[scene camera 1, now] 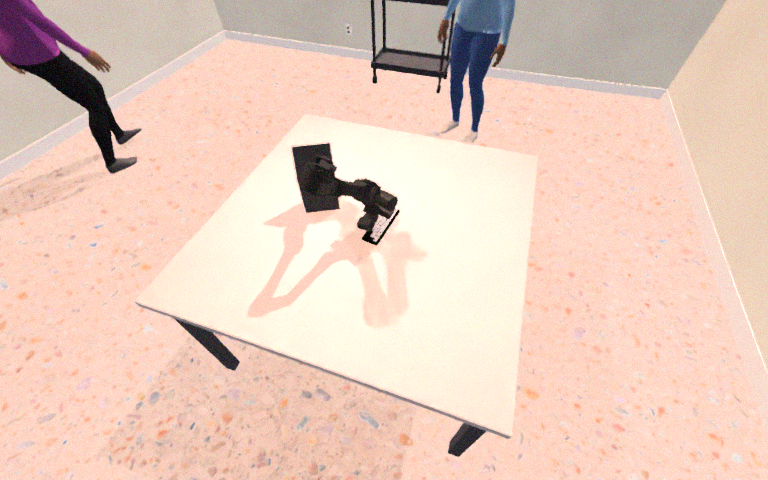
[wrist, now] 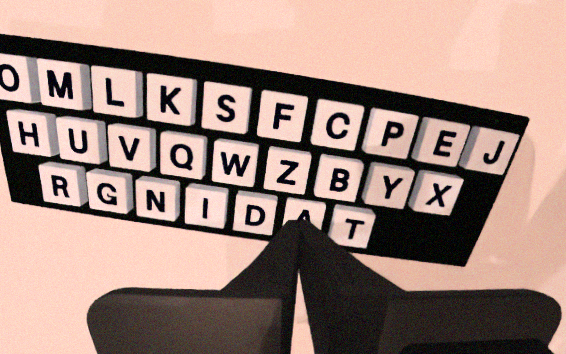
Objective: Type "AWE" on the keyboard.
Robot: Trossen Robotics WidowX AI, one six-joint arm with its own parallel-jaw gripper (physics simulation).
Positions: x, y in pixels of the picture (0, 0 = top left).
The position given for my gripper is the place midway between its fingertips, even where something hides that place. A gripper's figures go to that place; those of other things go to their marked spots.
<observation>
My gripper (wrist: 297, 229): 11 cm from the lens. A key (wrist: 296, 209): 11 cm from the lens.
</observation>
